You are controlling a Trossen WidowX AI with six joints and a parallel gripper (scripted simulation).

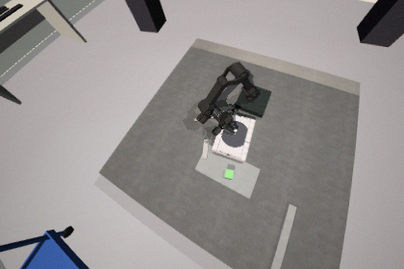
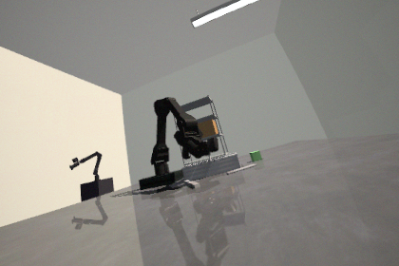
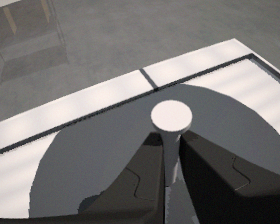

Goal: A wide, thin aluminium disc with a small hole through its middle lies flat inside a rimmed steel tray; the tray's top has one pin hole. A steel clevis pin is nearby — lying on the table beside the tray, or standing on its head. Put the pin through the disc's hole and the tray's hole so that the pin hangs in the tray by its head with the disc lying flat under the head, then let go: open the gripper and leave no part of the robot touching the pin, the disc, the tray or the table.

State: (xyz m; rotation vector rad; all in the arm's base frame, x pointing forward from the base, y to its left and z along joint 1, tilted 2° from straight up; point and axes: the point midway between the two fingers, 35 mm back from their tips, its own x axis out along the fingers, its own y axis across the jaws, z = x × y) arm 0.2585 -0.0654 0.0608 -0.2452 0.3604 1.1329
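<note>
Right now my gripper tip is 10 mm to the left of the steel tray and 40 mm above it. From my gripper tip the other things lie so: dark aluminium disc 30 mm below; green block 220 mm ahead, 20 mm to the left, 70 mm below; steel clevis pin 10 mm below.
</note>
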